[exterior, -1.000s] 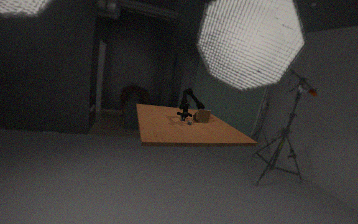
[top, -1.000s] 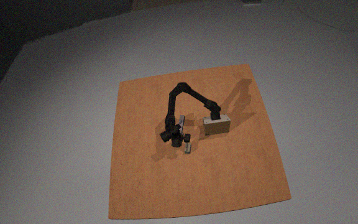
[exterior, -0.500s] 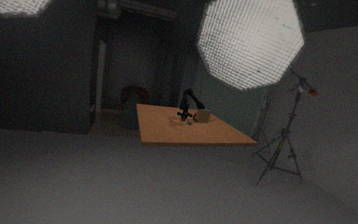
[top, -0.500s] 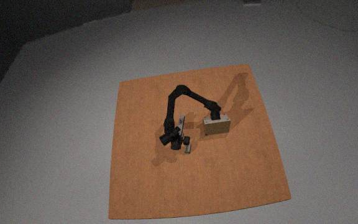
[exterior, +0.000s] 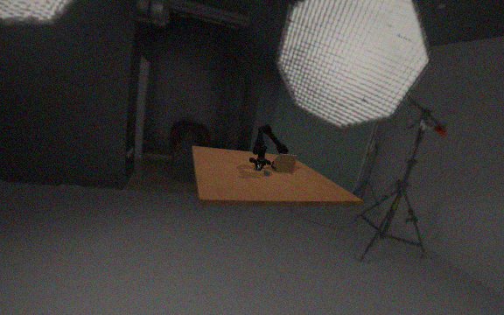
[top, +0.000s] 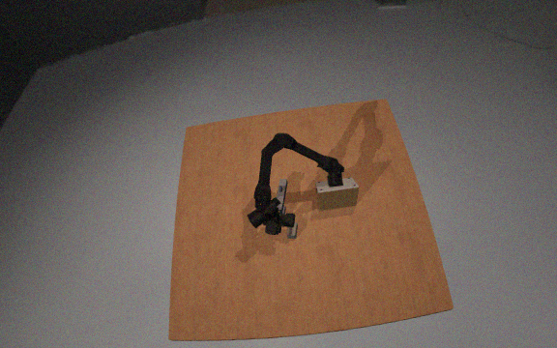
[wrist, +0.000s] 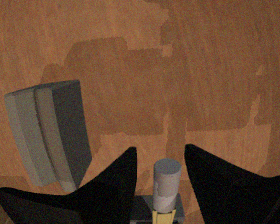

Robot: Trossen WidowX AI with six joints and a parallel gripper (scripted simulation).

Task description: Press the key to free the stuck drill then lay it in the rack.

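My gripper tip is 1 cm past the drill, 5 cm to the left of it and 3 cm below it. Round my gripper tip: grey rack (7 cm behind, 3 cm to the left); then holder block (3 cm behind, 15 cm to the right, 1 cm above).
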